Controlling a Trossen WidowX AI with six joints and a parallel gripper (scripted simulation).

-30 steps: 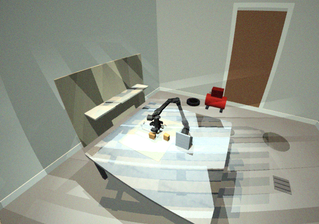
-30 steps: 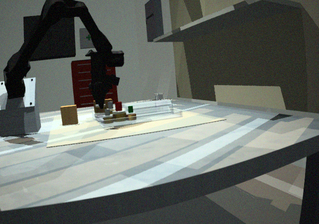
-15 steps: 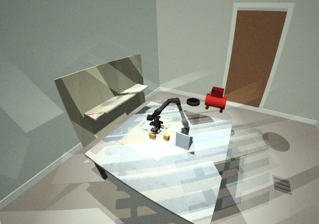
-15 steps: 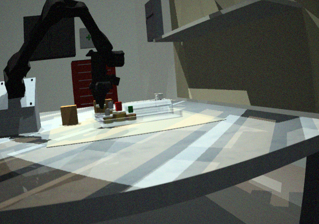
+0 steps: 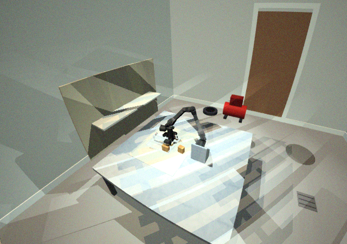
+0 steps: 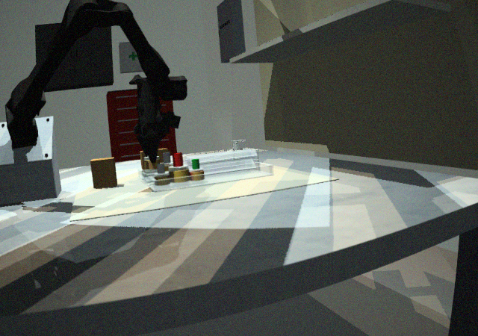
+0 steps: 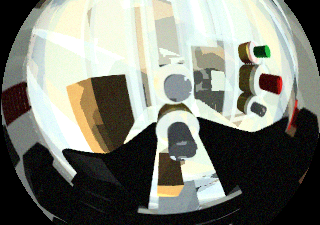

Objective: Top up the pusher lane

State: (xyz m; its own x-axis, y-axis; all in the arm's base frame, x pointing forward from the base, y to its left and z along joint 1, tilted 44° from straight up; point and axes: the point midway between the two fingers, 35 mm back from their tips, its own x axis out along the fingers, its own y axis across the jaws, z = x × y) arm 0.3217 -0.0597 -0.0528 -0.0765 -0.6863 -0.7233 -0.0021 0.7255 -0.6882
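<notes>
The clear pusher lane is 150 mm ahead of my gripper tip, 30 mm to the right of it and 30 mm below it.
</notes>
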